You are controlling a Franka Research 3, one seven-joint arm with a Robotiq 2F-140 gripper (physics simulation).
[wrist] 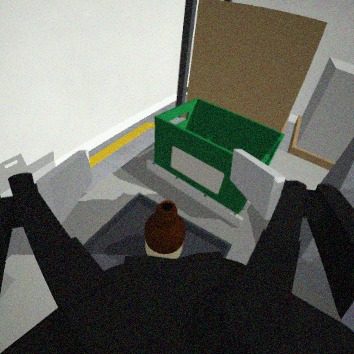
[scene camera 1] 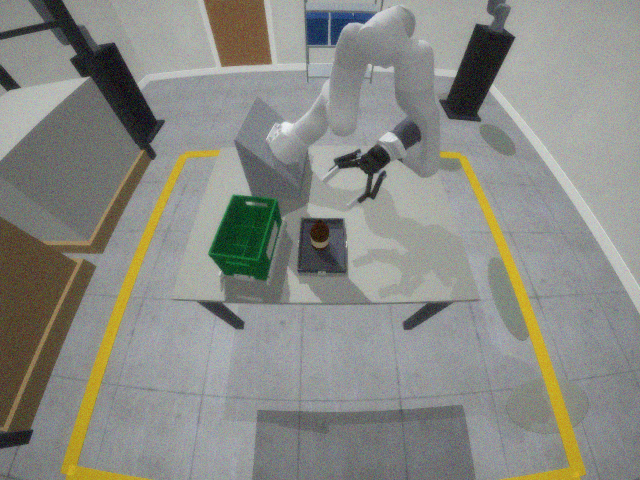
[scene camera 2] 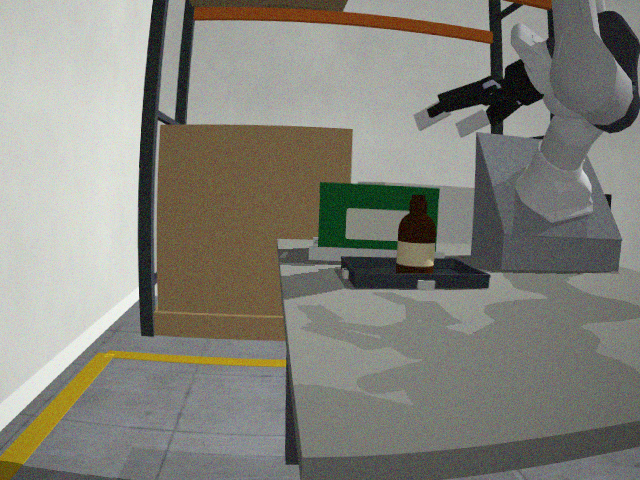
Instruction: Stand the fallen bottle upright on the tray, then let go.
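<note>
A brown bottle with a cream label [scene camera 1: 320,235] [scene camera 2: 416,235] [wrist: 165,232] stands upright on the dark tray [scene camera 1: 336,264] [scene camera 2: 460,281] [wrist: 138,202], touching neither finger. In the wrist view its lower part is hidden behind the gripper body. My gripper [scene camera 1: 339,189] [scene camera 2: 450,122] [wrist: 162,164] is open and empty. It is well above the table, up and away from the bottle, on the robot base's side of the tray in the first scene view.
A green crate [scene camera 1: 245,237] [scene camera 2: 330,217] [wrist: 200,165] stands beside the tray, to its left in the first scene view. The grey robot base block [scene camera 1: 268,160] [scene camera 2: 547,253] stands at the table's back. The table [scene camera 1: 382,294] [scene camera 2: 465,413] carries the tray and crate.
</note>
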